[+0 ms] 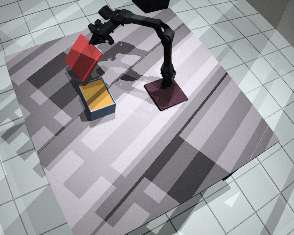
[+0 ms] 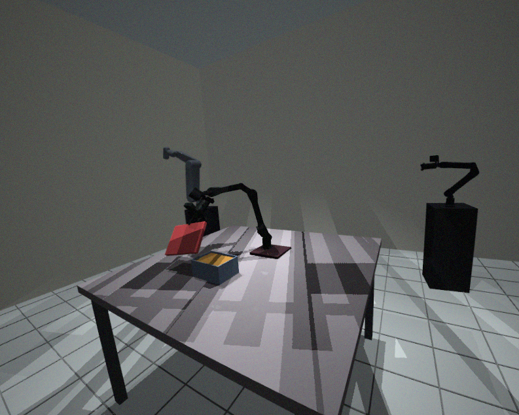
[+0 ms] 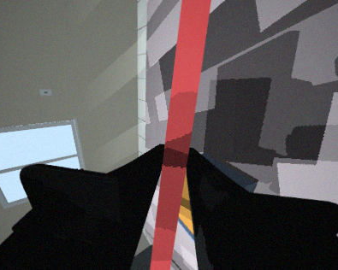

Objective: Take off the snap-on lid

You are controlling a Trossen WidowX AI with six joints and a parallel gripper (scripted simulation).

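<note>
Right now the red lid is 6 cm below my gripper tip, 6 cm ahead of it and 1 cm to the left of it. From my gripper tip the other things lie so: storage box (22 cm to the left, 18 cm below, 9 cm ahead).
</note>
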